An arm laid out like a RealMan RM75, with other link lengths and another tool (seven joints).
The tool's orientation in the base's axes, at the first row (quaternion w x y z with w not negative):
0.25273, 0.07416, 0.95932, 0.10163
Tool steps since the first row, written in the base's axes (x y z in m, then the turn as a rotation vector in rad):
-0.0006, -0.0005, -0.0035, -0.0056, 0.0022, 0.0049
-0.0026, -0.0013, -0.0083, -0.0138, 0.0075, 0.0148
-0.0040, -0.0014, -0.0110, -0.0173, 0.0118, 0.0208
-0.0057, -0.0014, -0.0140, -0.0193, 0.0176, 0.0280
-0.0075, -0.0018, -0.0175, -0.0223, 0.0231, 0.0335
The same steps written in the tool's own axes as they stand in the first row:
0.0021, -0.0014, 0.0026, 0.0029, 0.0028, -0.0066
0.0059, -0.0034, 0.0056, 0.0064, 0.0094, -0.0183
0.0083, -0.0043, 0.0071, 0.0074, 0.0147, -0.0245
0.0112, -0.0051, 0.0089, 0.0069, 0.0218, -0.0307
0.0143, -0.0065, 0.0109, 0.0079, 0.0281, -0.0360

